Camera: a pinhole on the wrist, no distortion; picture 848 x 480 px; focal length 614.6 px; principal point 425.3 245.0 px. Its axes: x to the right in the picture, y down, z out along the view. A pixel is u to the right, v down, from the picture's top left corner.
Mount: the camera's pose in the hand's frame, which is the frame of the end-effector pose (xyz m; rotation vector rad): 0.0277 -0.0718 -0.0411 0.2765 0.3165 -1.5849
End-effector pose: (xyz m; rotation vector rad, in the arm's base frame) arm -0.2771 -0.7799 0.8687 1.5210 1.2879 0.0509
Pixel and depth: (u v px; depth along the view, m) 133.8 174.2 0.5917
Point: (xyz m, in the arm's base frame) 0.0760 -1.2111 0.6087
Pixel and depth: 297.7 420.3 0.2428
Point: -0.1889 -0.8616 0.6448
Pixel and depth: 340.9 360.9 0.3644
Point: -0.1488 -0.9443 0.5653
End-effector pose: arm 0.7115 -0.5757 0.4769 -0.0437 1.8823 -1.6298
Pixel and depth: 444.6 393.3 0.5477
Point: 0.6870 -1.1160 0.6542
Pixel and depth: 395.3 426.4 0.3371
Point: 0.6685 -0.9158 0.5758
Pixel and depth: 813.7 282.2 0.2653
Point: 0.6253 -0.7945 0.7473
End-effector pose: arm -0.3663 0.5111 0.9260 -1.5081 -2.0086 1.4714
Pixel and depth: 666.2 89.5 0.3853
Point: -0.7216 0.3159 1.1095
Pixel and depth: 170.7 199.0 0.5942
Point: -0.8102 0.1724 0.6902
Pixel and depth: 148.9 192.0 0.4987
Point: -0.7356 0.2262 0.7242
